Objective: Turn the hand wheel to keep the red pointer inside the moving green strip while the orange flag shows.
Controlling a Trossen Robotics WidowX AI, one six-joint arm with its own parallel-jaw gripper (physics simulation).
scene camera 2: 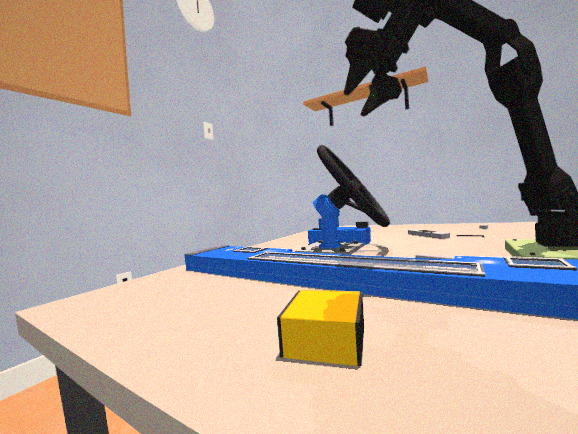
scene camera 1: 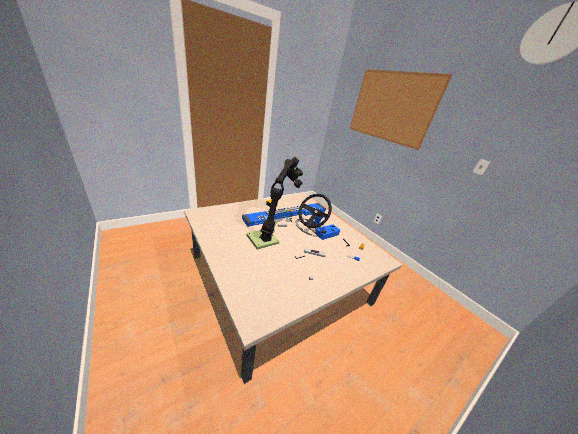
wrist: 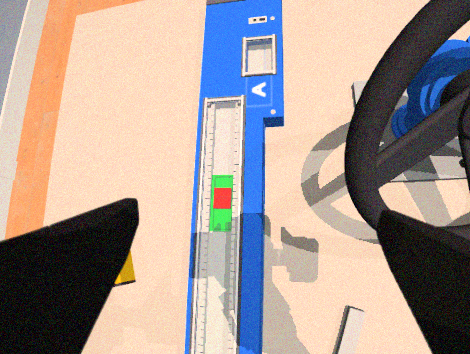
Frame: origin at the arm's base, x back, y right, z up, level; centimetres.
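Seen in the pictures: gripper, fingertip midpoint: (scene camera 2: 354, 106) (wrist: 259, 216); arm's base, origin of the base link: (scene camera 2: 558, 243) (scene camera 1: 266, 238).
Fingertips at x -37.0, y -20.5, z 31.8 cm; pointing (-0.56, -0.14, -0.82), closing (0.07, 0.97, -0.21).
Note:
Offsets run from my fingertips to a thing's top centre. "spot": to the spot under its first point. Level surfaces: height alone.
The black hand wheel (scene camera 1: 317, 214) (scene camera 2: 371, 204) (wrist: 361, 135) stands tilted on its blue mount @[spot: dx -14.3, dy +16.5, dz -25.4 cm] (scene camera 2: 328, 222). The long blue housing (scene camera 1: 254, 219) (scene camera 2: 400, 286) (wrist: 254, 190) lies beside it. In the wrist view the red pointer @[spot: dx -5.9, dy -8.9, dz -30.2 cm] (wrist: 222, 198) is inside the green strip @[spot: dx -2.9, dy -9.1, dz -30.2 cm] (wrist: 221, 219), a little above its middle, with green showing at both ends. No orange flag shows; the small framed window @[dx -28.1, dy -2.8, dz -30.2 cm] (wrist: 259, 56) by the letter A looks pale. My gripper (scene camera 1: 298, 184) (scene camera 2: 355, 104) (wrist: 259, 216) is open and empty, above the wheel and housing. In the wrist view its right fingertip overlaps the rim; scene camera 2 shows them apart.
A yellow block @[dx +3.2, dy -29.0, dz -30.0 cm] (scene camera 2: 319, 341) (wrist: 126, 270) stands on the other side of the housing from the wheel. A blue box (scene camera 1: 328, 232) is by the wheel. Small tools, a grey bar @[dx +9.9, dy +47.7, dz -32.2 cm] (scene camera 1: 314, 252) and a blue-handled tool @[dx -15.0, dy +64.6, dz -32.6 cm] (scene camera 1: 356, 258) among them, lie on the table @[dz -34.2 cm] (scene camera 1: 260, 295).

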